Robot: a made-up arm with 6 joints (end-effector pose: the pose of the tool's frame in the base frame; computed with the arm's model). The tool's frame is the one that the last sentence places.
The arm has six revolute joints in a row. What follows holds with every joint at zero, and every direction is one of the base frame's. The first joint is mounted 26.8 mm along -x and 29 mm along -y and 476 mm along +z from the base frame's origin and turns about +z. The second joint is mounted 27 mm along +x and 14.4 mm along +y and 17.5 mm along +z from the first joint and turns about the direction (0, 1, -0.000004). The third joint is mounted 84.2 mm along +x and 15.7 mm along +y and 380.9 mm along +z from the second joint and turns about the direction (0, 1, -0.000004). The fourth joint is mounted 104.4 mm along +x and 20.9 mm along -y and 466.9 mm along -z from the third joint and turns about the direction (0, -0.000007, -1). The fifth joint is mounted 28.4 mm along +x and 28.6 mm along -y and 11.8 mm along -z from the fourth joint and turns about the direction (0, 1, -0.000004). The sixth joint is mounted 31.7 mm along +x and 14 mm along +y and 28.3 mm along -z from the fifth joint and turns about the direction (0, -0.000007, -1). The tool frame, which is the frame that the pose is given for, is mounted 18.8 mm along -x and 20.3 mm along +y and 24.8 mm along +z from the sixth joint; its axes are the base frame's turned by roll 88.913, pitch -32.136 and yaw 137.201 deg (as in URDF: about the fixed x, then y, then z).
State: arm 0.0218 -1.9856 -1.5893 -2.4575 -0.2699 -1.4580
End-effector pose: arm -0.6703 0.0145 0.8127 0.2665 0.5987 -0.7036 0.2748
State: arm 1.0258 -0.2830 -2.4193 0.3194 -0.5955 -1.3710
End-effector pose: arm 0.0436 0.0293 1.3700 -0.6319 -0.0640 0.4335 0.6393
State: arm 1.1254 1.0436 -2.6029 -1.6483 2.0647 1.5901
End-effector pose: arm 0.3623 0.8078 0.7069 -0.0547 0.3727 0.5110 0.7727
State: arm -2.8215 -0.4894 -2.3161 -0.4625 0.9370 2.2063
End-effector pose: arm 0.0365 -0.0354 1.4222 -0.5735 -0.1355 -0.3355 0.7350
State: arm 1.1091 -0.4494 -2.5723 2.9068 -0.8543 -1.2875
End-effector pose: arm -0.0817 -0.0785 1.3531 -0.2225 0.4841 -0.8414 0.0906
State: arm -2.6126 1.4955 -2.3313 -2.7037 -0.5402 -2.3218
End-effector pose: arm -0.6880 -0.4978 0.1787 0.2430 -0.5647 -0.2116 0.7598
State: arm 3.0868 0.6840 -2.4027 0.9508 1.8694 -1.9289
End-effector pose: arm -0.8353 0.0448 0.8914 0.3420 0.4571 0.4605 0.6797
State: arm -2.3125 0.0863 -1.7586 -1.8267 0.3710 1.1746
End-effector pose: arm -0.4002 -0.5427 0.9929 0.4271 0.4917 -0.2573 0.7139
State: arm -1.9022 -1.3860 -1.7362 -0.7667 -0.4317 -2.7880
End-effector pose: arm 0.1635 0.4389 1.1139 -0.5218 -0.2245 0.7506 0.3376
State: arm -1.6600 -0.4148 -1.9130 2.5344 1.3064 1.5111
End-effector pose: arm -0.0690 -0.3090 1.2944 -0.1562 0.6485 -0.7418 0.0694
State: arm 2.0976 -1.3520 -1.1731 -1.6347 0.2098 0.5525
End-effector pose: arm -0.0214 -0.1610 1.1074 -0.6938 -0.1871 0.6911 0.0781
